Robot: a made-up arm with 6 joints. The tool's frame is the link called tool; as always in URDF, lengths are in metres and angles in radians. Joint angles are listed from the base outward.
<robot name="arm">
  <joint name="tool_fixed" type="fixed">
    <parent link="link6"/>
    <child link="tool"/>
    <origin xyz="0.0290 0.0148 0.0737" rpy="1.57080 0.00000 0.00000"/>
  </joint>
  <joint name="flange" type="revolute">
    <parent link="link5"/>
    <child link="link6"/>
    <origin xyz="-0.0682 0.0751 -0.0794" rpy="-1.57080 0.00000 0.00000"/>
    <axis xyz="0 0 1"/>
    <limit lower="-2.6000" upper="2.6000"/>
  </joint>
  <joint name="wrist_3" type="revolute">
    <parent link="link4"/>
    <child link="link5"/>
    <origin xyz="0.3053 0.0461 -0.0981" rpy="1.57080 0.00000 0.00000"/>
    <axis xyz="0 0 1"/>
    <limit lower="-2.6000" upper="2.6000"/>
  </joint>
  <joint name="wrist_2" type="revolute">
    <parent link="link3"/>
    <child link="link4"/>
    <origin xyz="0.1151 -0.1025 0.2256" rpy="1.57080 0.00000 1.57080"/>
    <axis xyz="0 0 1"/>
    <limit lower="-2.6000" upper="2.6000"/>
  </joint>
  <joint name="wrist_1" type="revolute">
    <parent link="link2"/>
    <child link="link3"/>
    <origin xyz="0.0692 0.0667 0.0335" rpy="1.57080 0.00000 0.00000"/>
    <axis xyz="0 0 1"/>
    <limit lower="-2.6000" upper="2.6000"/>
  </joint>
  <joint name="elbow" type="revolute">
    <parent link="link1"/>
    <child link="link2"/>
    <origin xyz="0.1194 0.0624 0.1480" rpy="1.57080 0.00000 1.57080"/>
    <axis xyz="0 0 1"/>
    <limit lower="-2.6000" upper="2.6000"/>
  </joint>
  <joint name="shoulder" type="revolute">
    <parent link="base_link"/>
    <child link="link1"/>
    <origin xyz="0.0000 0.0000 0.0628"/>
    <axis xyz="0 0 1"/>
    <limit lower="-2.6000" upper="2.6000"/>
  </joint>
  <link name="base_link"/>
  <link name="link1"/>
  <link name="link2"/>
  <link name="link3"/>
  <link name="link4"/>
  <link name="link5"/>
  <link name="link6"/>
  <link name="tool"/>
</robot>
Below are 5 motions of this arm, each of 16 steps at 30 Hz.
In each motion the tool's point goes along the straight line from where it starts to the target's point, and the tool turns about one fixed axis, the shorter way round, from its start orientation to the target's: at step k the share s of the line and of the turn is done. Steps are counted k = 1, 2, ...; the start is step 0. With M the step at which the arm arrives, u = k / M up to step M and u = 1 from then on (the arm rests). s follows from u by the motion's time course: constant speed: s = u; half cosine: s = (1 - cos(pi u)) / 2; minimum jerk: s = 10 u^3 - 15 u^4 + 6 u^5.
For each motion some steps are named. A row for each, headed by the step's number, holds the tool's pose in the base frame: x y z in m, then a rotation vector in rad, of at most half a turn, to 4 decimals.
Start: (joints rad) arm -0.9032 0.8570 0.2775 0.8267 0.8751 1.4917
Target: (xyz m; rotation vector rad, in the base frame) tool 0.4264 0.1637 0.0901 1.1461 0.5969 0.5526
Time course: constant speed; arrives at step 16
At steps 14, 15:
14: 0.4199 0.1724 0.0895 1.1248 0.6637 0.6071
15: 0.4232 0.1680 0.0898 1.1357 0.6303 0.5799

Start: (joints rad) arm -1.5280 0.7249 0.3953 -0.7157 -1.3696 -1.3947
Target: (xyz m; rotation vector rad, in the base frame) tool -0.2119 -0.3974 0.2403 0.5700 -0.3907 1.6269
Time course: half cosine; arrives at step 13
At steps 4, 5, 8, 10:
4: 0.0145 -0.4460 0.2718 0.9514 0.0910 2.1247
5: -0.0163 -0.4394 0.2675 0.8993 0.0184 2.0621
8: -0.1187 -0.4174 0.2533 0.7265 -0.2064 1.8418
10: -0.1756 -0.4052 0.2453 0.6309 -0.3211 1.7121

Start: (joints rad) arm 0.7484 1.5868 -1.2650 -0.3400 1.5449 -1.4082
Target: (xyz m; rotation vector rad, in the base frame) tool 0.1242 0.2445 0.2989 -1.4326 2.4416 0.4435
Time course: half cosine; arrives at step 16
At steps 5, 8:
5: 0.0051 0.3104 0.3372 -1.6066 1.4696 -0.2730
8: 0.0476 0.2869 0.3235 -1.5881 1.8283 -0.0418

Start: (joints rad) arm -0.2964 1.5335 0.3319 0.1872 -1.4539 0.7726
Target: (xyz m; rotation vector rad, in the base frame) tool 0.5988 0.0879 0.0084 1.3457 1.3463 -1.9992
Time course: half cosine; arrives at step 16
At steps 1, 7, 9, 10, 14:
1: 0.5868 0.2995 0.2496 1.8665 1.8192 -0.9925
7: 0.5915 0.2156 0.1539 1.6932 1.6645 -1.4247
9: 0.5939 0.1739 0.1064 1.5903 1.5710 -1.6243
10: 0.5951 0.1539 0.0836 1.5370 1.5224 -1.7163
14: 0.5983 0.0960 0.0177 1.3706 1.3693 -1.9660

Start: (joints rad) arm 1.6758 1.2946 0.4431 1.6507 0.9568 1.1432
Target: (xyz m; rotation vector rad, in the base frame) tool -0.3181 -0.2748 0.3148 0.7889 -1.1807 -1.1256
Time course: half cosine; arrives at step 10
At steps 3, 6, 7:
3: -0.3775 -0.1476 0.3430 0.2549 -1.3031 -1.2664
6: -0.3439 -0.2194 0.3271 0.5599 -1.2408 -1.1935
7: -0.3335 -0.2418 0.3221 0.6530 -1.2178 -1.1673

